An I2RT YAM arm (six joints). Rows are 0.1 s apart.
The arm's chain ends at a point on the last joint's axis. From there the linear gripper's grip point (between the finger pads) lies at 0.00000 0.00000 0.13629 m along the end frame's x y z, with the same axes.
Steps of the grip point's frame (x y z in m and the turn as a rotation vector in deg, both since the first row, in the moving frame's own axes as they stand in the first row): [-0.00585, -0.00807, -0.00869, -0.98, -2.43, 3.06]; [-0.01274, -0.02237, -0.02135, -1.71, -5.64, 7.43]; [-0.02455, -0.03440, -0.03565, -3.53, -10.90, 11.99]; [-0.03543, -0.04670, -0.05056, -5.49, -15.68, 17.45]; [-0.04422, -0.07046, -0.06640, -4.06, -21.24, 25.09]
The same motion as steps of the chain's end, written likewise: [-0.00001, -0.01024, -0.00855, -0.98, -2.43, 3.06]; [0.00088, -0.02555, -0.02063, -1.71, -5.64, 7.43]; [0.00189, -0.03999, -0.03294, -3.53, -10.90, 11.99]; [0.00274, -0.05378, -0.04491, -5.49, -15.68, 17.45]; [0.00559, -0.06883, -0.05696, -4.06, -21.24, 25.09]
